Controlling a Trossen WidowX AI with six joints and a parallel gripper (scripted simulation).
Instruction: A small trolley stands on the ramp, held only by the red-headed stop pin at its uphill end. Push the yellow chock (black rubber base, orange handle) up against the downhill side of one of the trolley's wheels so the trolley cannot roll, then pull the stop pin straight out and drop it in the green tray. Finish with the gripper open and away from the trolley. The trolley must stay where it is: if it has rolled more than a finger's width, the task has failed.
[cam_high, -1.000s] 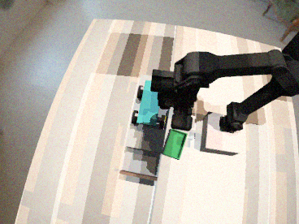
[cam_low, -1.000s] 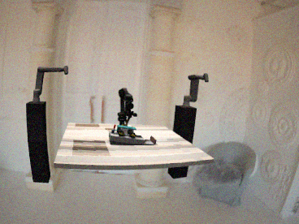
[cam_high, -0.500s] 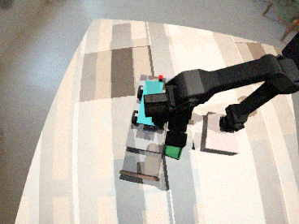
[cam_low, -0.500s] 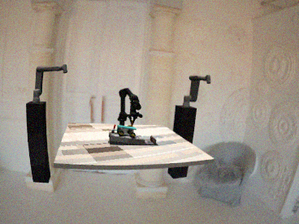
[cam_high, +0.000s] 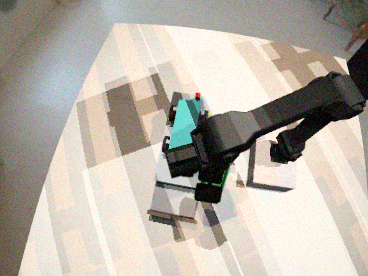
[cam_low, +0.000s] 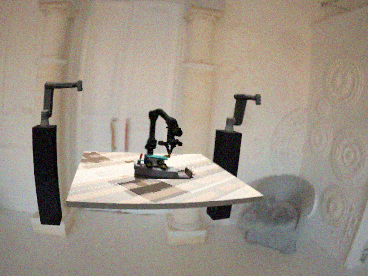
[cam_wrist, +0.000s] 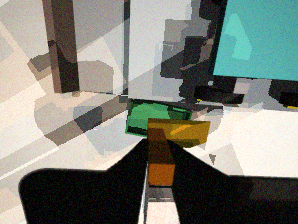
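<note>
The red-headed stop pin is 7 cm ahead of my gripper tip, 25 cm to the right of it and 2 cm below it. From my gripper tip the other things lie so: teal trolley: 9 cm ahead, 13 cm to the right, 4 cm below; then green tray: 3 cm behind, 2 cm to the right, 16 cm below; then yellow chock: 2 cm to the right, 1 cm below.
</note>
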